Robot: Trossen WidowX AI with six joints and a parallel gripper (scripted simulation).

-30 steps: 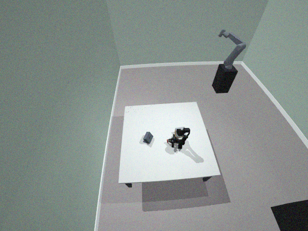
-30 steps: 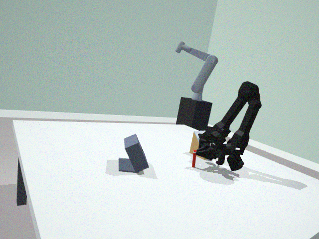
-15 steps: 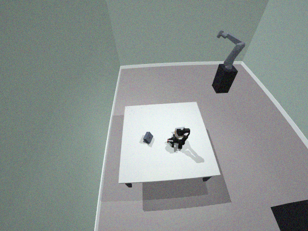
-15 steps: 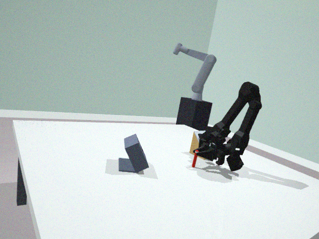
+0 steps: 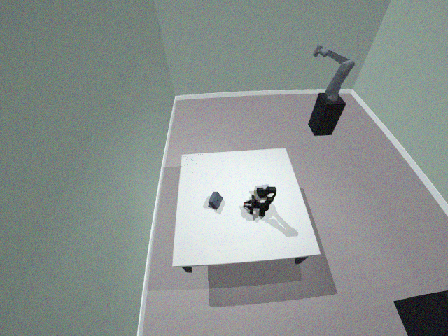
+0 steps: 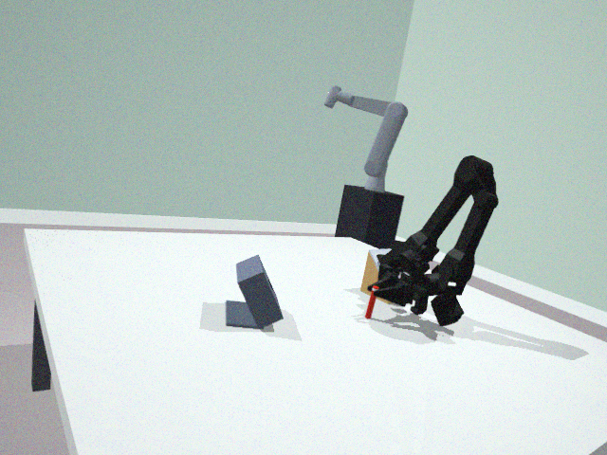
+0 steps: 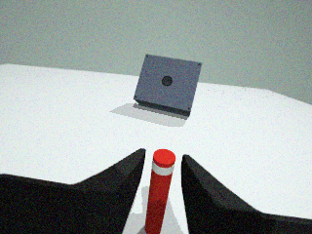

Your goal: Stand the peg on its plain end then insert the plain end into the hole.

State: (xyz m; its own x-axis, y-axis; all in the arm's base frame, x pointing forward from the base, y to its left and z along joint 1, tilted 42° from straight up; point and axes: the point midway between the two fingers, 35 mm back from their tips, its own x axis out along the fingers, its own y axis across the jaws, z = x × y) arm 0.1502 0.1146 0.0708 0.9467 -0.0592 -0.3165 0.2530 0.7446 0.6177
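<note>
Now: the red peg 1 cm behind my gripper tip and 1 cm below it. Also, from my gripper tip: grey sloped panel 27 cm ahead, 7 cm to the right, 1 cm below.
</note>
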